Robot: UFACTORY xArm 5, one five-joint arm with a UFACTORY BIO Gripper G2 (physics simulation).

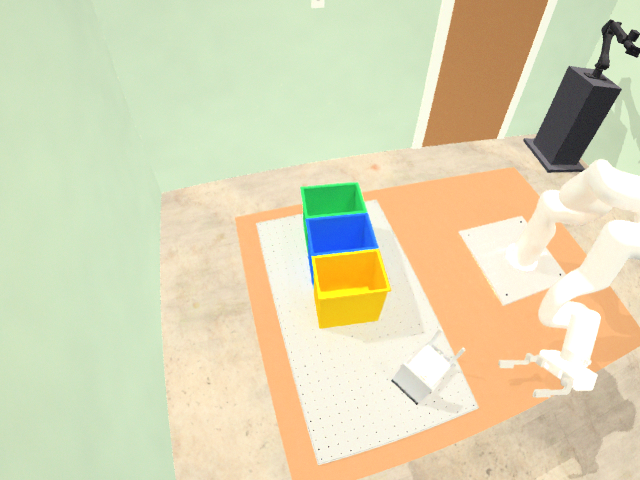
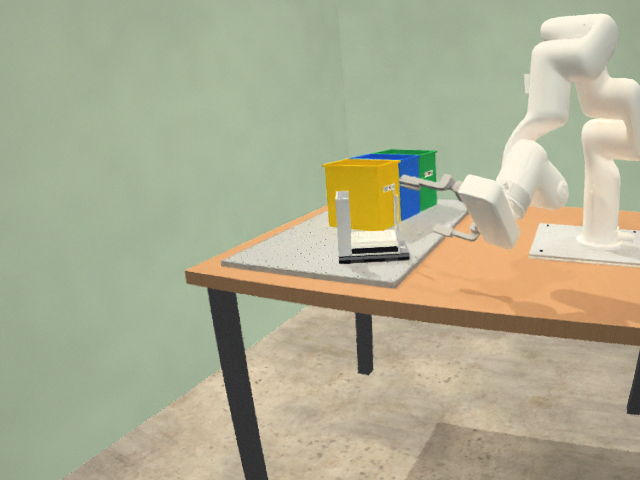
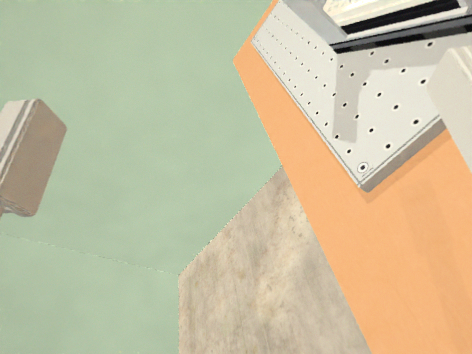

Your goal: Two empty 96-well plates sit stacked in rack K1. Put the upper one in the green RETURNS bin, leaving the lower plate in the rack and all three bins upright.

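Pixels of known places: end effector, tool point: (image 1: 522,377) (image 2: 428,208) (image 3: 235,134); arm's base, origin of the base link: (image 1: 521,258) (image 2: 598,243).
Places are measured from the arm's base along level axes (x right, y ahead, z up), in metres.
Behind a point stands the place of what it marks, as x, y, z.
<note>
Rack K1 (image 1: 415,385) @(-0.382, 0.546, 0.099) (image 2: 343,224) @(-0.405, 0.513, 0.093) (image 3: 350,46) @(-0.399, 0.504, 0.011) stands upright near the board's corner, with a tall panel, thin posts and a black base. The pale plate stack (image 1: 430,364) @(-0.323, 0.476, 0.050) (image 2: 374,239) @(-0.352, 0.469, 0.050) (image 3: 370,10) @(-0.369, 0.471, 0.043) sits low inside it; I cannot tell the two plates apart. The green RETURNS bin (image 1: 333,200) @(0.228, 0.658, 0.119) (image 2: 428,193) @(0.166, 0.585, 0.051) stands upright at the far end of the bin row, its visible inside empty. My gripper (image 1: 523,378) @(-0.435, 0.290, 0.154) (image 2: 427,206) @(-0.435, 0.290, 0.154) (image 3: 245,125) @(-0.435, 0.290, 0.154) is open and empty, tilted, above the table on the robot's side of the rack, apart from it.
A blue bin (image 1: 341,232) @(0.097, 0.653, 0.114) (image 2: 409,201) @(0.029, 0.583, 0.052) and a yellow bin (image 1: 348,310) @(-0.153, 0.673, 0.096) (image 2: 361,196) @(-0.152, 0.633, 0.098) stand upright beside the green one, the yellow nearest the rack. All stand on the perforated board (image 1: 351,382) @(-0.324, 0.685, 0.004) (image 2: 289,248) @(-0.372, 0.710, 0.003) (image 3: 379,107) @(-0.413, 0.413, 0.004). A dark pedestal (image 1: 573,113) with a black arm stands beyond the table.
</note>
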